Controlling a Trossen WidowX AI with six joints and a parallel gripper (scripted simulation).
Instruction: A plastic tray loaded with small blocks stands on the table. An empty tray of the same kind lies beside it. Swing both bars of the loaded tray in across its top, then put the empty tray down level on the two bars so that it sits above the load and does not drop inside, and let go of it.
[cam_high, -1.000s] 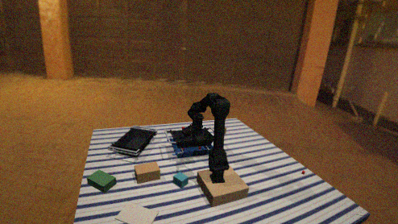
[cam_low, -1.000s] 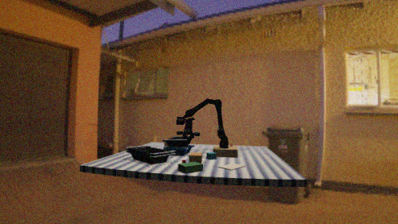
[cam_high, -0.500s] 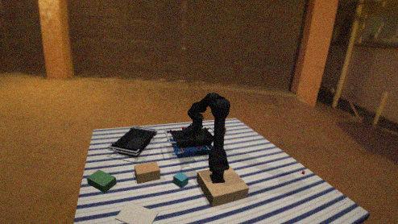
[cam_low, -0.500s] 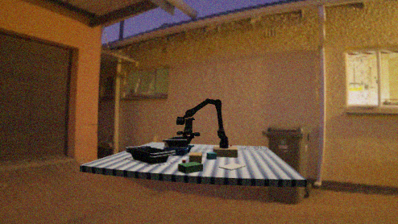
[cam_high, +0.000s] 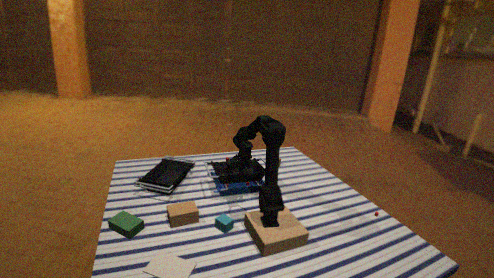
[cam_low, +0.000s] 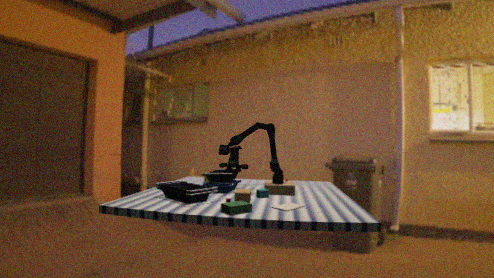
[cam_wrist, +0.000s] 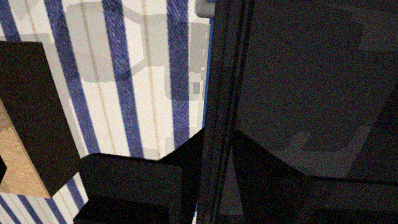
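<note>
The dark tray is 7 cm ahead of my gripper tip, 1 cm to the left of it and 3 cm above it. Also, from my gripper tip: teal cube 24 cm behind, 11 cm to the left, 6 cm below; then red block 42 cm ahead, 2 cm to the left, 8 cm below; then tan block 17 cm behind, 28 cm to the left, 5 cm below.
</note>
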